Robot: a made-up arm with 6 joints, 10 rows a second.
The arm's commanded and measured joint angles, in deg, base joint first. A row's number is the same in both.
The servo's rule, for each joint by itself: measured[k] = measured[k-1] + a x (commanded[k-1-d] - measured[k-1]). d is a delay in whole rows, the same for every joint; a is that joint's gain. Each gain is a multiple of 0.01, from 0.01 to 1. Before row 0 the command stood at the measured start. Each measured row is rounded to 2 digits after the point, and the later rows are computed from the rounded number. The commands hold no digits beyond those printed.
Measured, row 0:
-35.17 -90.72 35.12 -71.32 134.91 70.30
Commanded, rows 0 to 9:
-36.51 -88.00 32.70 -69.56 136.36 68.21
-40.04 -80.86 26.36 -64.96 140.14 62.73
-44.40 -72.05 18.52 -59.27 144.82 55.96
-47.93 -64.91 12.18 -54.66 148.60 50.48
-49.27 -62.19 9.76 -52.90 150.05 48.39
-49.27 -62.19 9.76 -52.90 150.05 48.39
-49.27 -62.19 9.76 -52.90 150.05 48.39
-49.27 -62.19 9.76 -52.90 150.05 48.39
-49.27 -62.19 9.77 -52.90 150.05 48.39
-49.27 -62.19 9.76 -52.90 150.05 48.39
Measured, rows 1 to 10:
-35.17 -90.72 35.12 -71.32 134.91 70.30
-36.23 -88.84 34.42 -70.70 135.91 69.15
-39.24 -83.33 32.08 -68.69 138.83 65.62
-43.32 -75.55 28.15 -65.39 142.96 60.31
-46.96 -68.21 23.52 -61.63 146.85 54.90
-48.78 -64.06 19.53 -58.57 149.06 51.32
-49.17 -62.77 16.70 -56.59 149.74 49.71
-49.25 -62.37 14.69 -55.30 149.95 48.98
-49.27 -62.25 13.26 -54.46 150.02 48.66
-49.27 -62.21 12.25 -53.91 150.04 48.51
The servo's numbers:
d 1
a 0.79 0.69 0.29 0.35 0.69 0.55

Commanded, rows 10 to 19:
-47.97 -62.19 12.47 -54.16 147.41 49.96
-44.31 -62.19 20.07 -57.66 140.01 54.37
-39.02 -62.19 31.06 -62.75 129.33 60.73
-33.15 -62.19 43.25 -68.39 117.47 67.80
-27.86 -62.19 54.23 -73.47 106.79 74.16
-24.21 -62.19 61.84 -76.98 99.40 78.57
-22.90 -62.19 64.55 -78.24 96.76 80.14
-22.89 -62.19 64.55 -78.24 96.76 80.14
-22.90 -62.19 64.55 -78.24 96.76 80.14
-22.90 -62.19 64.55 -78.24 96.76 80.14
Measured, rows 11 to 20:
-49.27 -62.20 11.53 -53.56 150.05 48.44
-48.24 -62.19 11.80 -53.77 148.23 49.28
-45.14 -62.19 14.20 -55.13 142.56 52.08
-40.31 -62.19 19.09 -57.80 133.43 56.84
-34.65 -62.19 26.10 -61.51 122.42 62.87
-29.29 -62.19 34.26 -65.70 111.64 69.08
-25.28 -62.19 42.26 -69.65 103.19 74.30
-23.40 -62.19 48.72 -72.66 98.75 77.51
-23.00 -62.19 53.31 -74.61 97.38 78.96
-22.92 -62.19 56.57 -75.88 96.95 79.61

